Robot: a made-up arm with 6 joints. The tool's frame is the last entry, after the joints.
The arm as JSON. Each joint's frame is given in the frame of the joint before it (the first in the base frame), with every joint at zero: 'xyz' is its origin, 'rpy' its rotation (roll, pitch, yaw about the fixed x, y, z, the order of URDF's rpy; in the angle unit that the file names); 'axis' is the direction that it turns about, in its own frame. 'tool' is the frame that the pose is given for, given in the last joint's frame.
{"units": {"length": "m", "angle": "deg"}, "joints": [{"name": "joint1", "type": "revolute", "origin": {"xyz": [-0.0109, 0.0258, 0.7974], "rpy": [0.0, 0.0, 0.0]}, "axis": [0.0, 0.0, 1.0]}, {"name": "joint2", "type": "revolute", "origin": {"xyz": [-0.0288, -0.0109, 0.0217], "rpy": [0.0, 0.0, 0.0]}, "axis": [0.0, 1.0, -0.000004]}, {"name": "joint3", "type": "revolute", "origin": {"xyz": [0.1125, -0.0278, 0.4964], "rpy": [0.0, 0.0, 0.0]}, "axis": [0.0, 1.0, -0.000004]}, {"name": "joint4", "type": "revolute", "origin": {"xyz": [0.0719, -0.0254, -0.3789], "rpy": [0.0, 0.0, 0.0]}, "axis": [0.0, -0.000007, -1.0]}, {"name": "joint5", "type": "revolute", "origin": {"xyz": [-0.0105, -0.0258, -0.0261], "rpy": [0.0, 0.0, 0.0]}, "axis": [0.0, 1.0, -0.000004]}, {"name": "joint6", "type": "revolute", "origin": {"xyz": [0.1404, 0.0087, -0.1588], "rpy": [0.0, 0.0, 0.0]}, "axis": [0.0, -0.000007, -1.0]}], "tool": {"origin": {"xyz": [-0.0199, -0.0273, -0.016], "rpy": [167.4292, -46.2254, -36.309]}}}
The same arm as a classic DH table. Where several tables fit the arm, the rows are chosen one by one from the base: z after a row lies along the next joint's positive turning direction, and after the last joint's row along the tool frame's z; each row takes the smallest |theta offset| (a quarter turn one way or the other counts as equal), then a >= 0, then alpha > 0; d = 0 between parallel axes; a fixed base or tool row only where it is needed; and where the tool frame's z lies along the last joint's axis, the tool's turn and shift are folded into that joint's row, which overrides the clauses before.
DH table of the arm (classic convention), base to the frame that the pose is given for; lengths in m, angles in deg. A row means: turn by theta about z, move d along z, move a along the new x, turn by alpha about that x. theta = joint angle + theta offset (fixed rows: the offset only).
base (fixed): theta_offset -67.1, d 0, a -0.028, alpha 0
joint1: theta_offset 67.1, d 0.8191, a -0.0288, alpha -90
joint2: theta_offset -77.23, d 0, a 0.509, alpha 0
joint3: theta_offset 77.23, d -0.0641, a 0.0719, alpha -90
joint4: theta_offset 0, d 0.405, a -0.0105, alpha 90
joint5: theta_offset 0, d -0.0171, a 0.1404, alpha -90
joint6: theta_offset -36.53, d 0.1656, a -0.0322, alpha -47.53
tool (fixed): theta_offset 78.22, d 0.0137, a 0, alpha 0

